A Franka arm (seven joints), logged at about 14 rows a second.
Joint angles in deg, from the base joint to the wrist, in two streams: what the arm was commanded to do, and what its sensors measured. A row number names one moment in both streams.
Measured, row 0:
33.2 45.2 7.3 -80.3 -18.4 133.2 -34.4
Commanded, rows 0 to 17:
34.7 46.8 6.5 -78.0 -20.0 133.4 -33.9
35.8 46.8 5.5 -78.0 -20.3 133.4 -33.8
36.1 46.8 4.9 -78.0 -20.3 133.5 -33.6
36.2 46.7 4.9 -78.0 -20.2 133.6 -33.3
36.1 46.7 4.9 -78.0 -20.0 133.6 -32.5
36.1 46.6 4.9 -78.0 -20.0 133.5 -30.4
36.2 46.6 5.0 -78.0 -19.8 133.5 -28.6
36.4 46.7 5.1 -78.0 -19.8 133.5 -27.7
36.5 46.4 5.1 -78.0 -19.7 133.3 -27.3
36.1 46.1 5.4 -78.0 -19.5 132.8 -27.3
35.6 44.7 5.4 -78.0 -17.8 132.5 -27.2
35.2 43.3 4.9 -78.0 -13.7 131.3 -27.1
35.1 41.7 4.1 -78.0 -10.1 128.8 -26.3
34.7 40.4 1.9 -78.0 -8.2 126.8 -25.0
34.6 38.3 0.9 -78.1 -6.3 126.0 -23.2
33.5 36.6 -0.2 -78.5 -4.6 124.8 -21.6
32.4 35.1 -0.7 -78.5 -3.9 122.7 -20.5
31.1 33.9 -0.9 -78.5 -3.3 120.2 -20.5
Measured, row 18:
33.0 37.3 -0.4 -77.4 -5.7 124.3 -22.4
